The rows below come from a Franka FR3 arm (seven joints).
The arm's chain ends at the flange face. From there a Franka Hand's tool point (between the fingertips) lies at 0.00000 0.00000 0.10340 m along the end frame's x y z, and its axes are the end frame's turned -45 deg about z.
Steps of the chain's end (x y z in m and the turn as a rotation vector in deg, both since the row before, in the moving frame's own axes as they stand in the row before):
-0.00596 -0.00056 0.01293 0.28 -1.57 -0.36
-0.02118 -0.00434 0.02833 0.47 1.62 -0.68
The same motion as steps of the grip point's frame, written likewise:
-0.00547 -0.00697 0.01289 1.31 -0.91 -0.36
-0.00923 -0.01659 0.02829 -0.81 1.48 -0.68

